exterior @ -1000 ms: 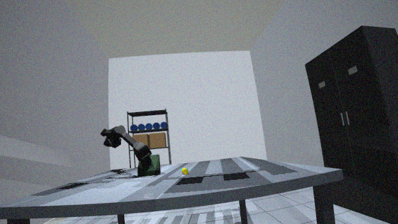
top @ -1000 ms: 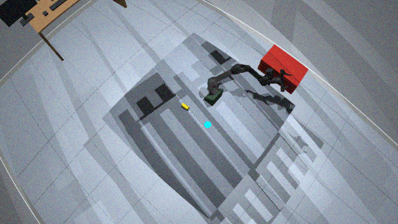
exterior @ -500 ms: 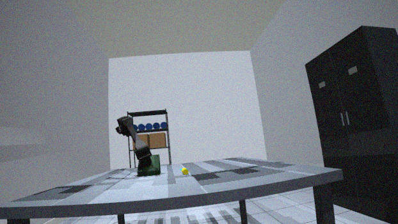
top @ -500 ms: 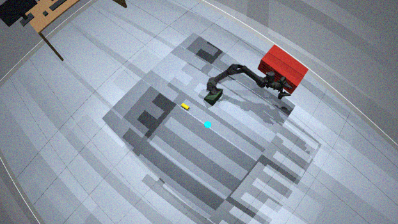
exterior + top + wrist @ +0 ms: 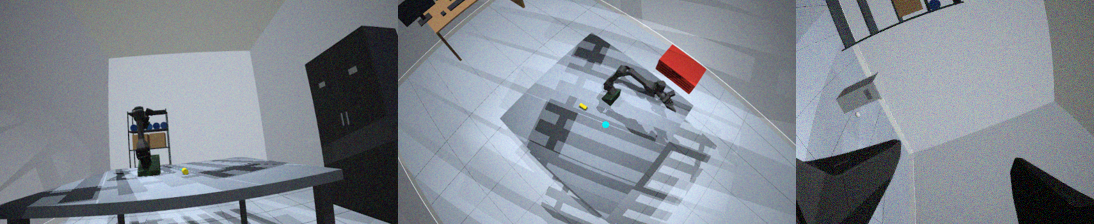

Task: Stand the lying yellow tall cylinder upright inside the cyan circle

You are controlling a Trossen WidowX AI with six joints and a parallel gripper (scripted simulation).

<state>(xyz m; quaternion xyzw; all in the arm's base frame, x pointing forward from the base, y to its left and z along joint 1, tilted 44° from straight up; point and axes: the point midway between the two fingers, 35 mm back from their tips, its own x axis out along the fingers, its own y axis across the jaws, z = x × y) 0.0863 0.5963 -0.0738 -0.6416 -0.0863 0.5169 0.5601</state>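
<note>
My gripper tip is 170 mm short of the yellow tall cylinder, 670 mm to the left of it and 440 mm above it. Also, from my gripper tip: cyan circle 210 mm ahead, 420 mm to the right, 460 mm below.
</note>
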